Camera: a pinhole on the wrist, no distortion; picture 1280 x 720 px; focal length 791.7 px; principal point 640.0 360.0 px. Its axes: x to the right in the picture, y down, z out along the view. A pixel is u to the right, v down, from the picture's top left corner.
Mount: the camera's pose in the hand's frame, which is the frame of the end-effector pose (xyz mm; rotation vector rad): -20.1 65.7 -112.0 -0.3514 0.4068 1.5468
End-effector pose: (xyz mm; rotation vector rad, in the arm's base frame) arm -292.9 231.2 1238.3 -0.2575 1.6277 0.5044
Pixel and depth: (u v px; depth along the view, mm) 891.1 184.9 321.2
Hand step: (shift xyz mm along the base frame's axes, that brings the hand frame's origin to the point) -37.2 331.8 -12.7
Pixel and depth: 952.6 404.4 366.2
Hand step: -31.7 382.5 85.4
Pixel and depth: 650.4 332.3 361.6
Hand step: 73.4 304.5 25.8
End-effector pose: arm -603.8 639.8 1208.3 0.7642 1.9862 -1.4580
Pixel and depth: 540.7 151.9 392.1
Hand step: 107.5 -182.0 -266.3
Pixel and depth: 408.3 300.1 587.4
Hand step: 152.3 -415.5 -278.0
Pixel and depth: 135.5 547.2 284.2
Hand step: 101.1 -217.0 -28.0
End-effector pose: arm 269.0 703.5 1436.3 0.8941 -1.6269 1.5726
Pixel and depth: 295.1 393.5 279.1
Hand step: -67.1 -189.1 -68.2
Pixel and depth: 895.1 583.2 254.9
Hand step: -175.9 -70.0 -208.5
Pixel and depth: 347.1 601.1 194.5
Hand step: -42.8 -92.3 -111.7
